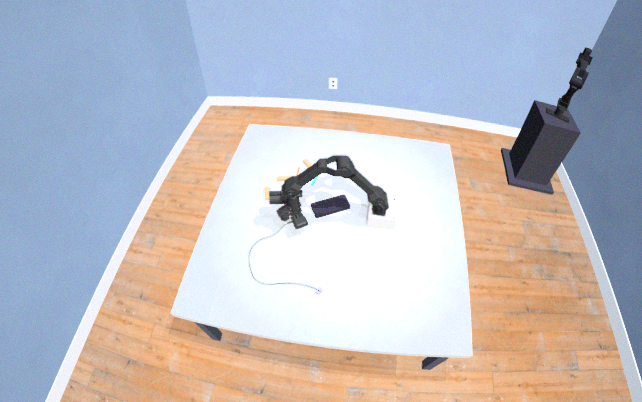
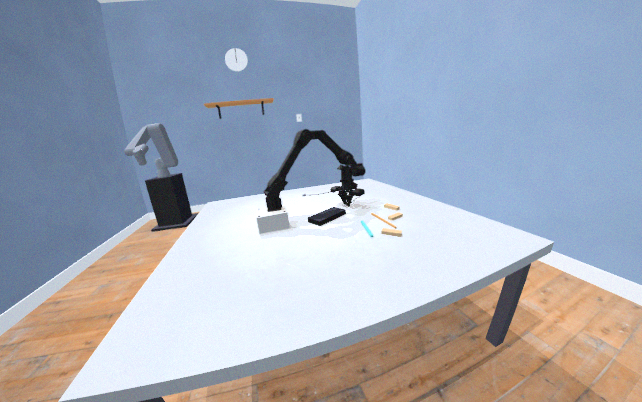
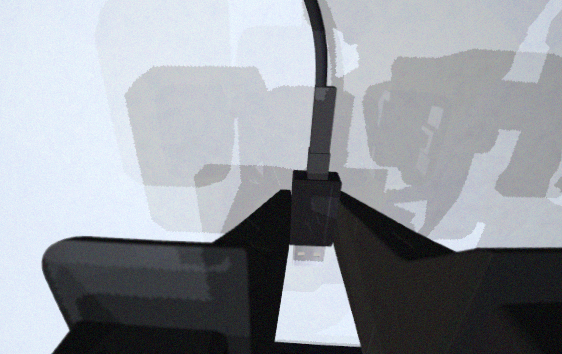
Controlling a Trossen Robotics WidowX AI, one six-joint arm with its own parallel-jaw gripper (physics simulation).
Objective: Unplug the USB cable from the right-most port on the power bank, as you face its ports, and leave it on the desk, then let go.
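Frame: origin at the arm's base, x right, y ahead, z up, level; metres.
Where they show: gripper, between the fingertips: [image 2: 347, 206] [image 3: 310, 201]; arm's base, origin of its link: [image 1: 379, 210] [image 2: 274, 209].
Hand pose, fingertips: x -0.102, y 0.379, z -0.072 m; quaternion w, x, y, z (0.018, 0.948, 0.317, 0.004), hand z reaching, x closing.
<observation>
Each offset is from my fingertips to the centre of the thing. "spot": to the spot under its first point. Level surfaces: height alone.
My gripper [image 1: 292, 221] [image 2: 347, 203] [image 3: 310, 201] is shut on the dark USB plug {dx -0.007, dy +0.009, dz +0.011 m} [image 3: 315, 200], with a finger on each side of its body. The plug's metal end {spot: dx +0.009, dy -0.013, dz +0.013 m} [image 3: 308, 253] shows bare and free of any port. The cable [image 1: 250, 252] [image 2: 318, 194] [image 3: 321, 55] runs from the back of the plug and curves over the desk {dz +0.000 m} [image 1: 350, 320] [image 2: 250, 300] to a small far end {spot: dx -0.330, dy -0.194, dz +0.009 m} [image 1: 319, 290]. The black power bank {dx +0.122, dy -0.139, dz +0.011 m} [image 1: 330, 206] [image 2: 327, 216] lies flat beside the gripper, apart from the plug. The gripper is low over the desk; whether the plug touches it is unclear.
Several light wooden blocks {dx +0.130, dy +0.195, dz +0.008 m} [image 1: 267, 193] {dx +0.386, dy +0.047, dz +0.007 m} [image 2: 391, 232], an orange stick {dx +0.256, dy +0.078, dz +0.004 m} [image 2: 384, 220] and a cyan stick {dx +0.311, dy -0.023, dz +0.005 m} [image 1: 314, 181] [image 2: 367, 228] lie near the power bank. The arm's white base block [image 1: 381, 220] [image 2: 273, 221] stands on the power bank's other side from the gripper.
</observation>
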